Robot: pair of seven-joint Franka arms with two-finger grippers.
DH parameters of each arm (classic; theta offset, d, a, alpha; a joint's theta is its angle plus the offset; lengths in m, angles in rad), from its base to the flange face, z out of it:
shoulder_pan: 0 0.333 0 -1.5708
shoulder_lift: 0 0 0 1.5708
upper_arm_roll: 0 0.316 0.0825 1.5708
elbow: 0 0 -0.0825 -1.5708
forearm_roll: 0 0.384 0 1.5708
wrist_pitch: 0 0 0.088 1.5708
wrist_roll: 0 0.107 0 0
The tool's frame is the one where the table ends.
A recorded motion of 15 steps. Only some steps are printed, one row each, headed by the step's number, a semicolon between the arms.
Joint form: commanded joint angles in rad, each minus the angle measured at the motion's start. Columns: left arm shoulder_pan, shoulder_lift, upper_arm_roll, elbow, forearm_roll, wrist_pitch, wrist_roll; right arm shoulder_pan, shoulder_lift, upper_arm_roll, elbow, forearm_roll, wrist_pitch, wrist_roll.
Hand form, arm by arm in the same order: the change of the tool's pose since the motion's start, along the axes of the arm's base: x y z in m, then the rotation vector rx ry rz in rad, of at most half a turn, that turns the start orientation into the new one. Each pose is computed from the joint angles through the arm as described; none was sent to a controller.
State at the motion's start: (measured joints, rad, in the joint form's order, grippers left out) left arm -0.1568 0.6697 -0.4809 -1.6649 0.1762 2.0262 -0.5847; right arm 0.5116 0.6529 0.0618 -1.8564 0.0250 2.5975 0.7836
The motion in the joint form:
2: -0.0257 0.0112 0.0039 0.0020 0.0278 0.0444 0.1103; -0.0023 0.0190 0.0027 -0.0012 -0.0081 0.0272 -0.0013
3: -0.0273 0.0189 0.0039 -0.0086 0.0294 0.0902 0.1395; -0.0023 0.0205 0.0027 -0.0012 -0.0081 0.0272 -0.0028
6: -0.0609 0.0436 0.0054 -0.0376 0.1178 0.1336 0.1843; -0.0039 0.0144 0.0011 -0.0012 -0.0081 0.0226 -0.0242
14: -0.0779 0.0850 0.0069 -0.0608 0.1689 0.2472 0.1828; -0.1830 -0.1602 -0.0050 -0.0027 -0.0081 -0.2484 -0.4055
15: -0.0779 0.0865 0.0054 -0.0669 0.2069 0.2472 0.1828; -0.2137 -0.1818 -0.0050 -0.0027 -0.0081 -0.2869 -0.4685
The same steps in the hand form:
2: -0.0032 -0.0140 -0.0040 -0.0366 -0.0387 -0.1398; -0.0009 -0.0002 -0.0100 0.0016 -0.0077 0.0064
3: -0.0035 -0.0172 -0.0097 -0.0638 -0.0594 -0.1674; -0.0011 -0.0003 -0.0110 0.0008 -0.0065 0.0078
6: -0.0219 -0.0322 -0.0334 -0.0383 -0.0861 -0.3074; 0.0005 -0.0017 -0.0075 -0.0006 -0.0103 0.0265
14: -0.0314 -0.0450 -0.0589 -0.0705 -0.1382 -0.3538; 0.0484 -0.1103 0.0791 -0.0583 0.0500 0.2352
15: -0.0336 -0.0445 -0.0618 -0.0520 -0.1487 -0.3858; 0.0530 -0.1294 0.0896 -0.0627 0.0631 0.2692

